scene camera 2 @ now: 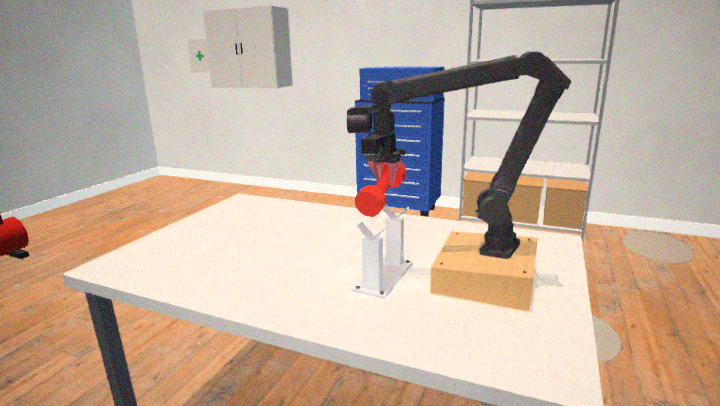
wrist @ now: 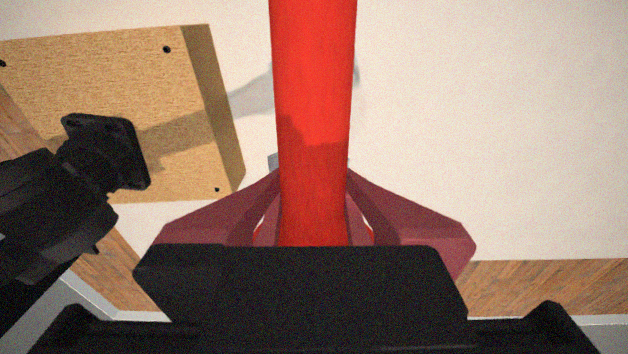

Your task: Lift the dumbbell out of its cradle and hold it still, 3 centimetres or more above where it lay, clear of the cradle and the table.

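The red dumbbell (scene camera 2: 370, 200) (wrist: 315, 100) hangs in the air above the white cradle (scene camera 2: 373, 264), with its near end a little lower in the picture than its far end. A gap shows between the near end and the cradle's near V-shaped holder in the scene view. My gripper (scene camera 2: 386, 176) (wrist: 313, 177) points down and is shut on the dumbbell's handle, one reddish finger on each side of it. In the wrist view the dumbbell hides most of the cradle.
The cradle stands on the white table (scene camera 2: 226, 252). The arm's wooden base block (scene camera 2: 478, 279) (wrist: 115, 90) is to the right of the cradle in the scene view. A blue drawer cabinet (scene camera 2: 436, 151) and a shelf rack (scene camera 2: 592, 201) stand behind the table. Part of another red object (scene camera 2: 11, 236) shows at the left edge.
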